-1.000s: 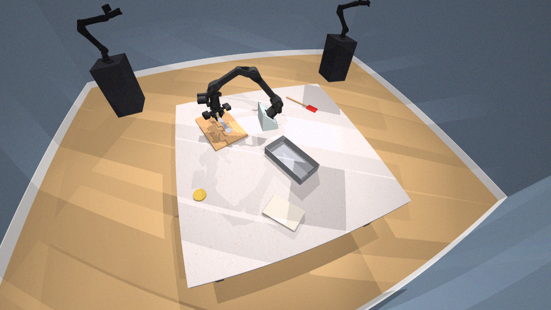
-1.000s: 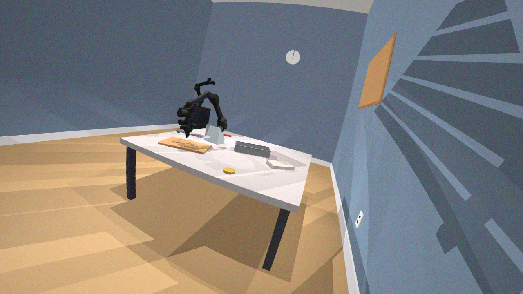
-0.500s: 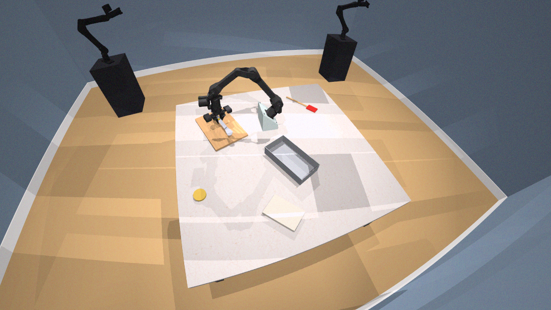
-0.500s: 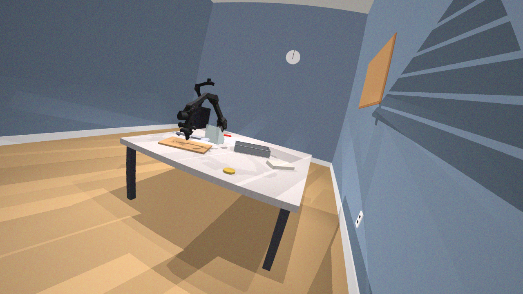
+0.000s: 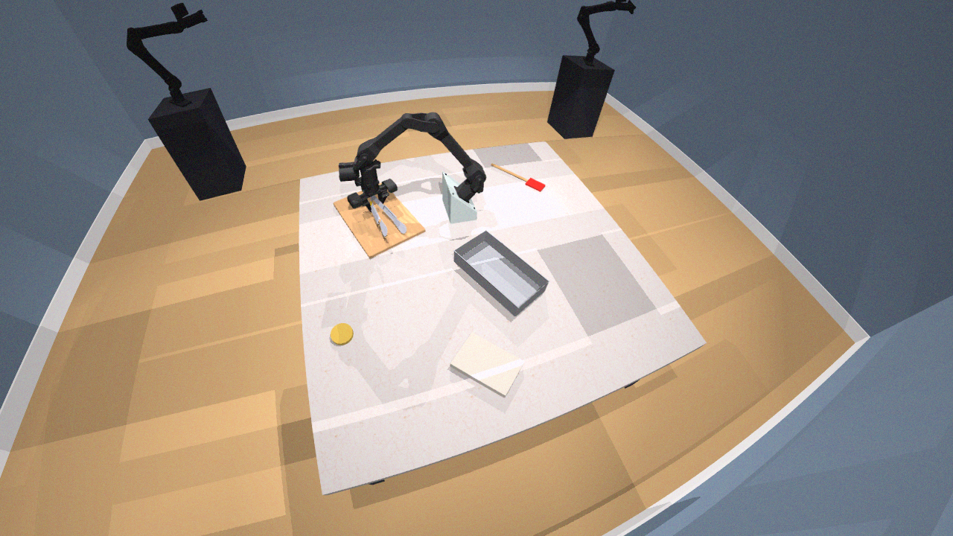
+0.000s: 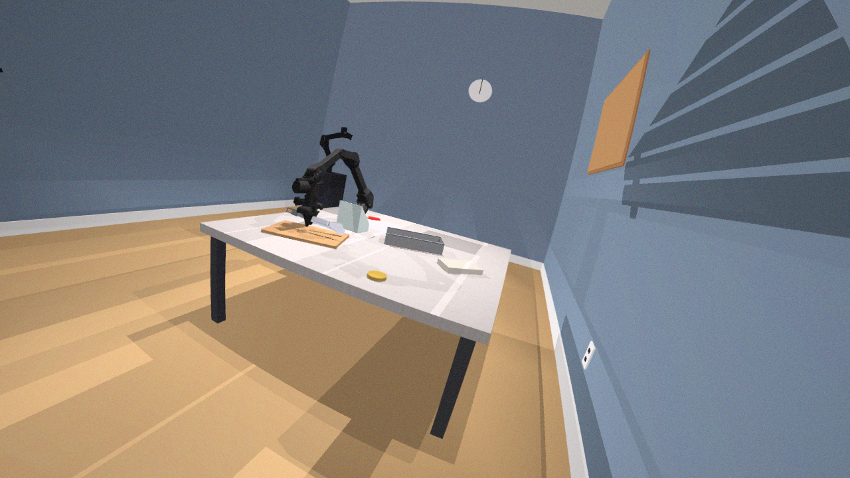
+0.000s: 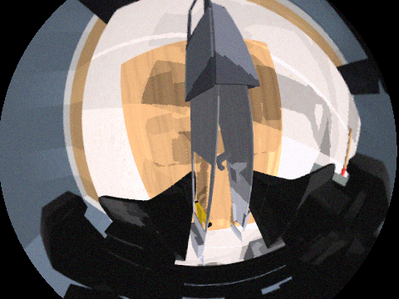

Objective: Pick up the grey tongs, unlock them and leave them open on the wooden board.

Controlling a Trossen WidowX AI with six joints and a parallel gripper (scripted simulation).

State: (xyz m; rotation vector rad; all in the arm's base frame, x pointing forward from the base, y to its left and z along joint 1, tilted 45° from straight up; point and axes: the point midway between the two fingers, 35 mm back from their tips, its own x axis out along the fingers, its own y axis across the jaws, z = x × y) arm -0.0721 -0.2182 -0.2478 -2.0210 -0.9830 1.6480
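The small yellow lock piece is 1 cm ahead of my gripper tip, 1 cm to the right of it and 3 cm above it. From my gripper tip the other things lie so: wooden board 4 cm below; then flat beige block 71 cm ahead, 19 cm to the left, 3 cm below; then grey roasting tin 42 cm ahead, 35 cm to the left, 1 cm below.
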